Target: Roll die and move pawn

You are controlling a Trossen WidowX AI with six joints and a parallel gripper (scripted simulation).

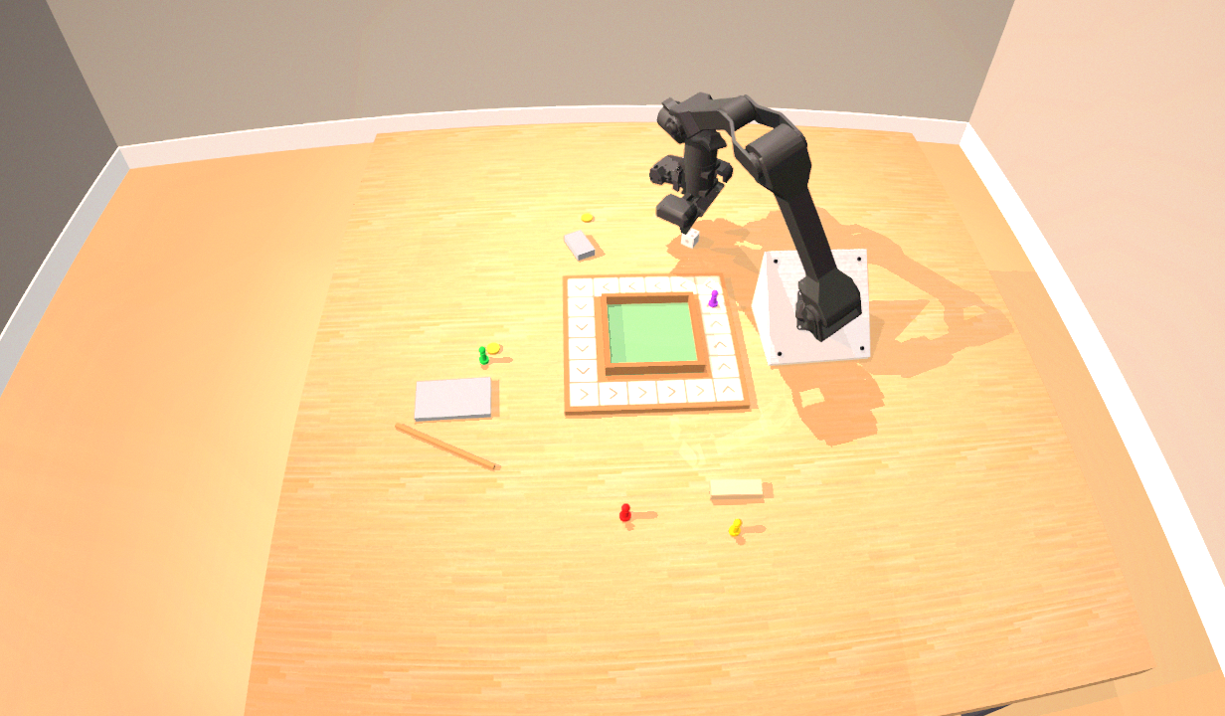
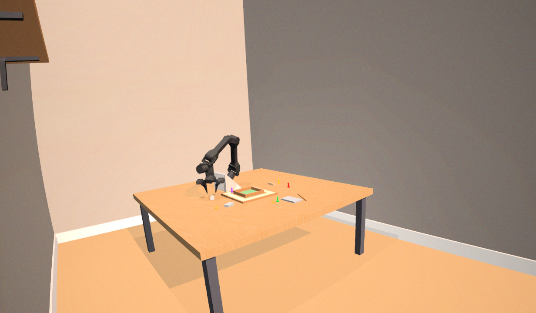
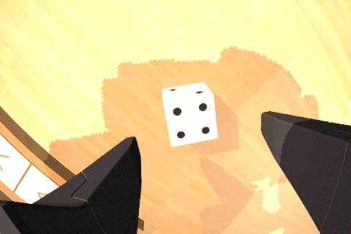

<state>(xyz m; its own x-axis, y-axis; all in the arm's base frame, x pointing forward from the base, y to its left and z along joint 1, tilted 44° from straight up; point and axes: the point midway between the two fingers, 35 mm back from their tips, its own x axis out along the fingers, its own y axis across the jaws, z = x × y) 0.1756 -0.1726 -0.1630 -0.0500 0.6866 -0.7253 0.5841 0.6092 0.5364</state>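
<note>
Now: the white die 30 mm below my gripper tip. From my gripper tip the other things lie so: purple pawn: 20 mm behind, 170 mm to the left, 20 mm below; small grey block: 210 mm ahead, 10 mm to the left, 40 mm below; green dice tray: 90 mm ahead, 240 mm to the left, 40 mm below.
</note>
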